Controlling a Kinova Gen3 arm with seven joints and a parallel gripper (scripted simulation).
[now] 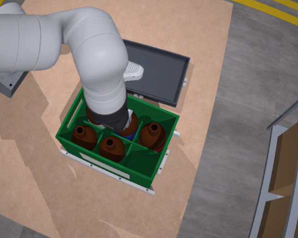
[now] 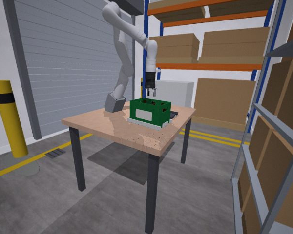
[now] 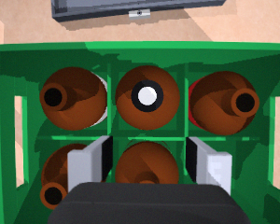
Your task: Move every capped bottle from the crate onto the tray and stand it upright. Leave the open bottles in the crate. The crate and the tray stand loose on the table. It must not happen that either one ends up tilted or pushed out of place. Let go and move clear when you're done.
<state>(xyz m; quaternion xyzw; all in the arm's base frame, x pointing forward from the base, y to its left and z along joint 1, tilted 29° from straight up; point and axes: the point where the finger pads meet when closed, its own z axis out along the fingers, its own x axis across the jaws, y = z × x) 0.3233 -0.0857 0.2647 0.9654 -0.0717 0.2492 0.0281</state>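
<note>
Now: the capped bottle 150 mm below my hand, 40 mm to the left of it and 10 mm ahead of it. Round my hand: dark grey tray: 260 mm to the left, 220 mm below, 20 mm ahead; then green crate: 150 mm below, 10 mm to the right.
</note>
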